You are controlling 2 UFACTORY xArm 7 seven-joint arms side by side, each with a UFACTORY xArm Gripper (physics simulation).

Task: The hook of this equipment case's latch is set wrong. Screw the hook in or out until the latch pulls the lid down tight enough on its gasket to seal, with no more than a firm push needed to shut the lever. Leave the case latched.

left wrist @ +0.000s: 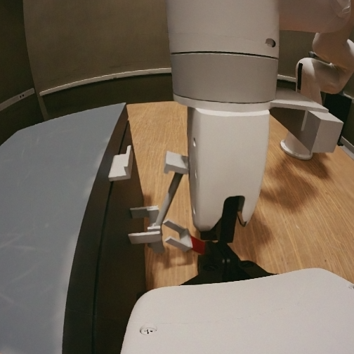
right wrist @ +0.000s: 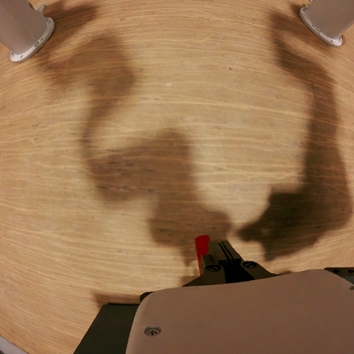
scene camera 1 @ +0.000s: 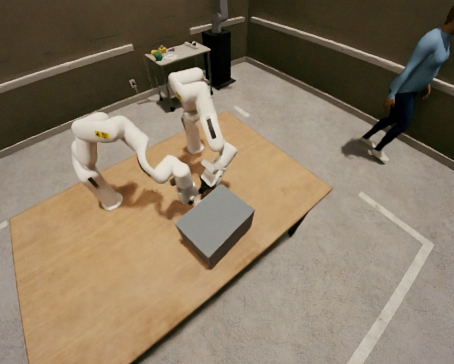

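Seen in the pictures: left gripper, fingertip midpoint: [scene camera 1: 199,193]; right gripper, fingertip midpoint: [scene camera 1: 190,203]; left arm's base, origin of the base link: [scene camera 1: 195,147]; right arm's base, origin of the base link: [scene camera 1: 112,201].
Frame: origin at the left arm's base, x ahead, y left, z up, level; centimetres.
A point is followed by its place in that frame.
Note:
The grey equipment case [scene camera 1: 215,222] @(x 64.3, y -33.0, z 20.7 cm) [left wrist: 40,200] [right wrist: 111,327] has its lid down. In the left wrist view, the keeper [left wrist: 120,166] is on the lid's edge. The hook [left wrist: 175,163] stands apart from it, its rod [left wrist: 170,197] leaning outward from the bracket [left wrist: 145,237]. The forked lever [left wrist: 179,236] stands out from the case, with its red handle [left wrist: 198,245] [right wrist: 201,244] partly hidden by the grippers. My left gripper [scene camera 1: 203,188] @(x 42.7, y -26.3, z 13.2 cm) [left wrist: 213,256] is shut beside the handle. My right gripper [left wrist: 211,234] [right wrist: 216,256] is shut, its fingers just beside the red handle.
The case stands on the wooden table [scene camera 1: 100,270] @(x 37.5, y -87.5, z 0.0 cm) near its front edge. Both arms reach in close together at the latch side. Behind the table are a cart [scene camera 1: 180,54] and a black pedestal [scene camera 1: 218,57]. A person [scene camera 1: 417,65] is on the floor at the right.

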